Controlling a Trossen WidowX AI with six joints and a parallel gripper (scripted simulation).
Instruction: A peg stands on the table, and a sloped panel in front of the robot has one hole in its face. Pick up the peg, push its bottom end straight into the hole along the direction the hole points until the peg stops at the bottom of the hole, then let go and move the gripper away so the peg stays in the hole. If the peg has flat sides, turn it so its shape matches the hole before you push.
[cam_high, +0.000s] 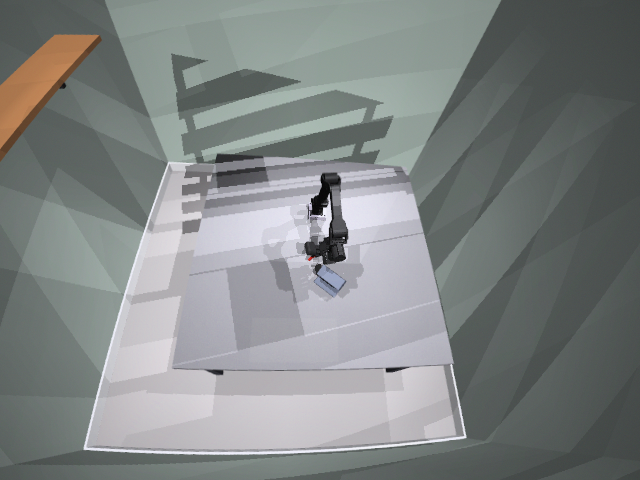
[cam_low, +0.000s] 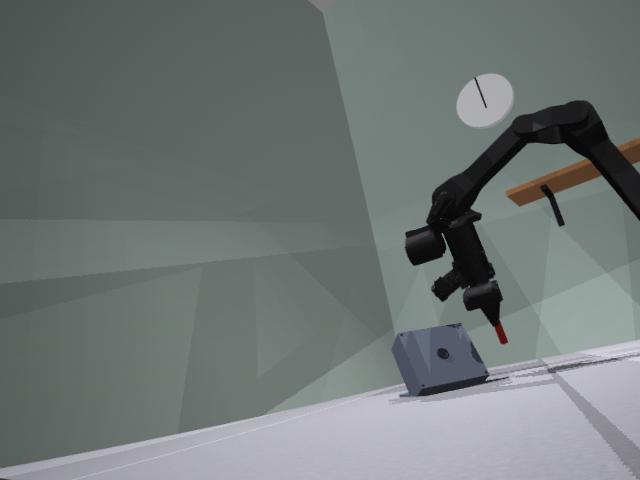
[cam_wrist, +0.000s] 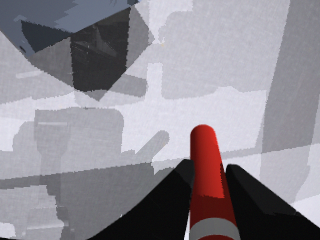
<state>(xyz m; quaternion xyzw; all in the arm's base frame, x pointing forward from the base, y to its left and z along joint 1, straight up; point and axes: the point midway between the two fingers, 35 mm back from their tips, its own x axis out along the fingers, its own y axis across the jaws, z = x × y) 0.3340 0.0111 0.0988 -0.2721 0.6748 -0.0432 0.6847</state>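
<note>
Right now my gripper tip is 8 cm short of the dark sloped panel, 11 cm to the right of it and 5 cm above it. The rest, counted from my gripper tip: round red peg: 1 cm to the left, 2 cm above.
</note>
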